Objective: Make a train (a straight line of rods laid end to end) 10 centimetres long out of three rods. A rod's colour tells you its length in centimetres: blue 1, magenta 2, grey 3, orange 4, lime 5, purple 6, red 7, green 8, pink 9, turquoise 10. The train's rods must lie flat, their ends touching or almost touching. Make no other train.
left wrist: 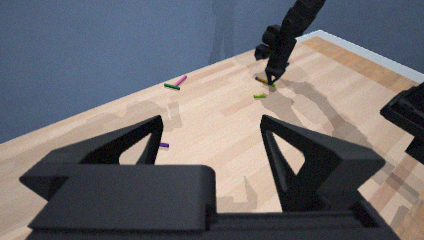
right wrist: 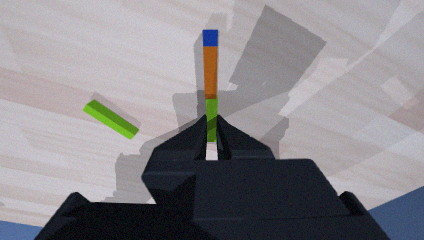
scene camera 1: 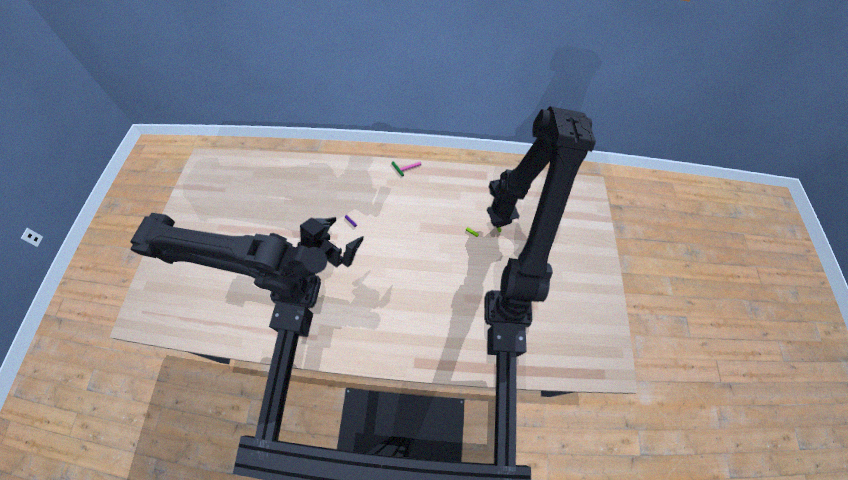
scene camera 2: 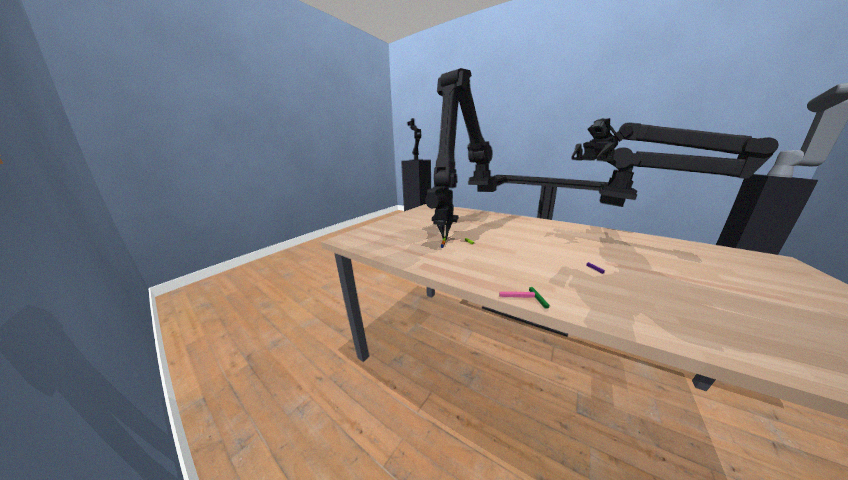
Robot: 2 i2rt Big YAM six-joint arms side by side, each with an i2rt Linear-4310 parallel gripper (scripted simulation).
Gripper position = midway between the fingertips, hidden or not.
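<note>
My left gripper (scene camera 2: 583, 158) is in sight, and I find it in the left wrist view (left wrist: 211, 120) as well. I can also see my right gripper (right wrist: 211, 119). And there is a lime rod (right wrist: 95, 109).
</note>
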